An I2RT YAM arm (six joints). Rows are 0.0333 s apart.
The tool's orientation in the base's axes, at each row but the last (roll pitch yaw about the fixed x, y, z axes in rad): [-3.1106 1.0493 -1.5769]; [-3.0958 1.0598 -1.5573]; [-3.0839 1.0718 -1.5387]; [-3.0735 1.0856 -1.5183]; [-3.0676 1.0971 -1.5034]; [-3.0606 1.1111 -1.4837]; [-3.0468 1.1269 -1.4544]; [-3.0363 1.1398 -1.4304]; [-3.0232 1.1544 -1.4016]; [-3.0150 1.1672 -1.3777]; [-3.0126 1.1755 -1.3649]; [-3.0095 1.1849 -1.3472]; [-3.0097 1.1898 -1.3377]
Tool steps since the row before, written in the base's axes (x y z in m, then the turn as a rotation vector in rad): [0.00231 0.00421 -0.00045 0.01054 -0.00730 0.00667]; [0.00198 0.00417 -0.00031 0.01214 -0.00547 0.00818]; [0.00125 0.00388 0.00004 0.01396 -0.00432 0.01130]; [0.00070 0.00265 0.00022 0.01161 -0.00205 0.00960]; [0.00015 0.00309 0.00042 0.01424 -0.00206 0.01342]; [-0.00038 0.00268 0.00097 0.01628 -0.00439 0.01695]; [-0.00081 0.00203 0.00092 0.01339 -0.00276 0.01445]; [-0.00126 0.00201 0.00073 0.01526 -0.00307 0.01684]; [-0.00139 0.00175 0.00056 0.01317 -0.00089 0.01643]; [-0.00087 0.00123 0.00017 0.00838 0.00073 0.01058]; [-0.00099 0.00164 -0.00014 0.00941 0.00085 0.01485]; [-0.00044 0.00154 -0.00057 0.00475 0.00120 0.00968]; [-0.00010 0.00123 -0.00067 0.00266 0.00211 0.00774]
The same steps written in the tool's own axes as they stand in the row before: [-0.00171 -0.00216 0.00396 -0.00218 -0.01088 -0.00926]; [-0.00176 -0.00186 0.00385 -0.00438 -0.01246 -0.00835]; [-0.00187 -0.00118 0.00342 -0.00764 -0.01434 -0.00878]; [-0.00141 -0.00069 0.00226 -0.00725 -0.01192 -0.00603]; [-0.00178 -0.00017 0.00256 -0.01057 -0.01468 -0.00774]; [-0.00207 0.00031 0.00197 -0.01262 -0.01681 -0.01139]; [-0.00174 0.00071 0.00145 -0.01120 -0.01388 -0.00881]; [-0.00157 0.00114 0.00155 -0.01314 -0.01583 -0.01013]; [-0.00130 0.00125 0.00143 -0.01377 -0.01386 -0.00789]; [-0.00070 0.00076 0.00111 -0.00938 -0.00893 -0.00388]; [-0.00057 0.00085 0.00163 -0.01328 -0.01017 -0.00546]; [-0.00007 0.00031 0.00167 -0.00901 -0.00532 -0.00286]; [0.00017 0.00000 0.00139 -0.00772 -0.00325 -0.00112]
